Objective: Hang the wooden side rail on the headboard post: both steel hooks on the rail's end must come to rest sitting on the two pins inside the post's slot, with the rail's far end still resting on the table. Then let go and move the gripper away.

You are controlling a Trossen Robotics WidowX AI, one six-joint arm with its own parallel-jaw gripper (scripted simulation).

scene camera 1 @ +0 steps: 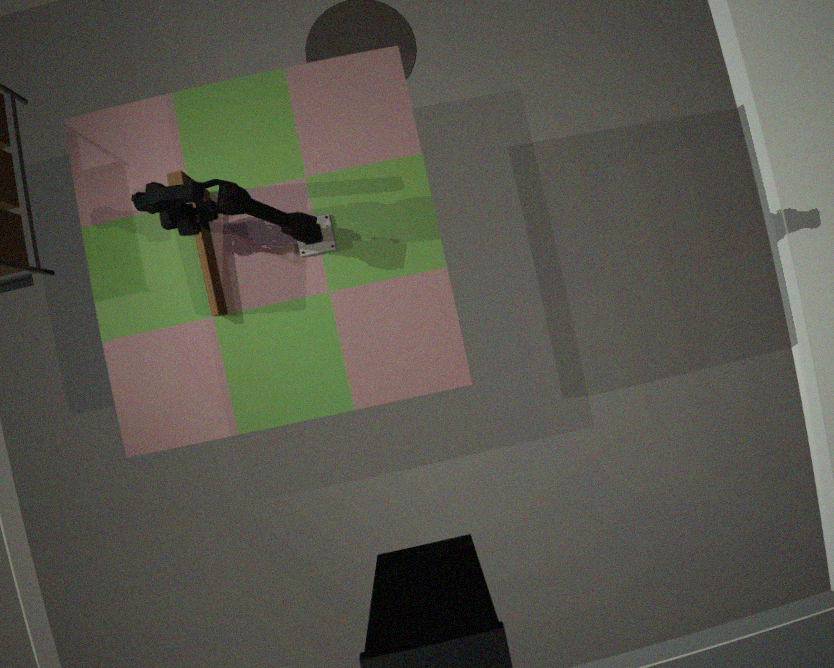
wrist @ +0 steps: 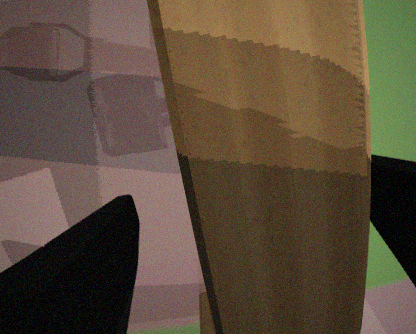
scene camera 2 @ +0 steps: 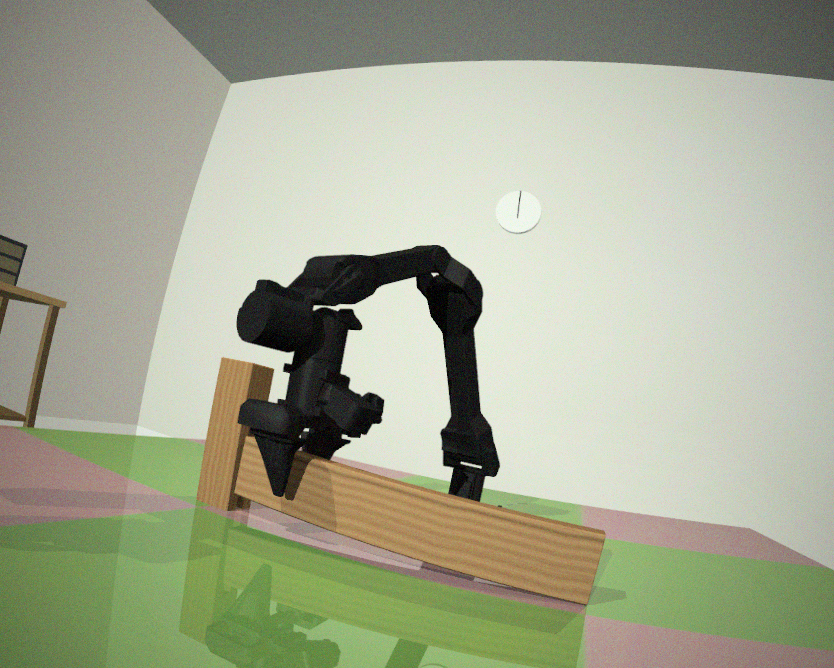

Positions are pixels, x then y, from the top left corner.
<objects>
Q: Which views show the wooden side rail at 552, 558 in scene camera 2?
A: Scene camera 1, the wrist view and scene camera 2: all of them.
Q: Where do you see a headboard post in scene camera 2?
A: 237, 381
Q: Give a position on a wooden side rail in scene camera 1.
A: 210, 272
</objects>
